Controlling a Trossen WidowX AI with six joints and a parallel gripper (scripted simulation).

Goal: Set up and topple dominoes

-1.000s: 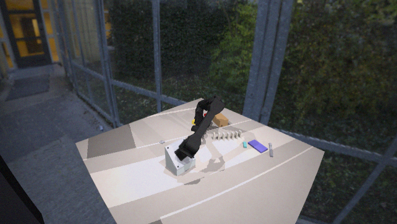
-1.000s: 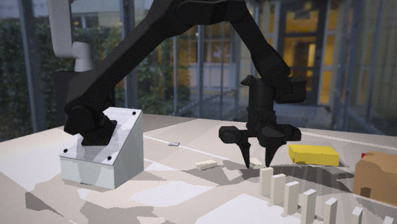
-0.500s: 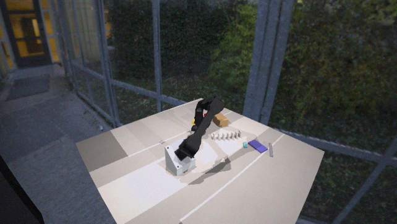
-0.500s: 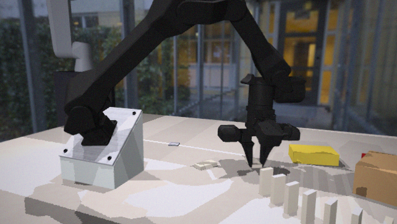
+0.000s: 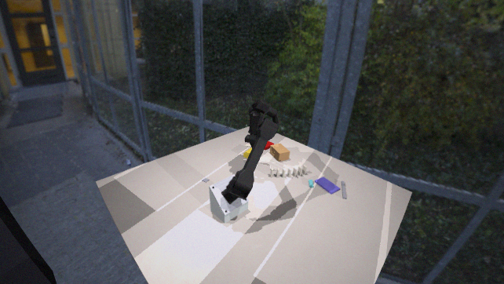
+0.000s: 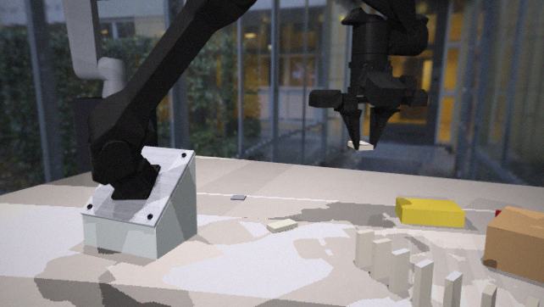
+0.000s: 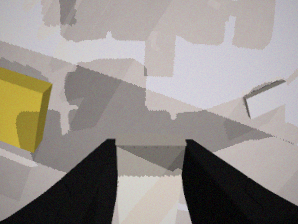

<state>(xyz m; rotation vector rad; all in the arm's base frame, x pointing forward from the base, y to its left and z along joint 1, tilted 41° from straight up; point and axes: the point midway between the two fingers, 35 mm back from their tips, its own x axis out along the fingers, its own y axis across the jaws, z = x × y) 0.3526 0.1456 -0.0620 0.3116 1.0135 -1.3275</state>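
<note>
Right now the yellow block is 120 mm ahead of my gripper tip, 100 mm to the left of it and 130 mm below it. The rest, counted from my gripper tip: red block (290 mm ahead, 100 mm to the left, 140 mm below); then small grey tile (270 mm behind, 110 mm to the left, 150 mm below); then brown box (240 mm ahead, 40 mm to the right, 120 mm below).
</note>
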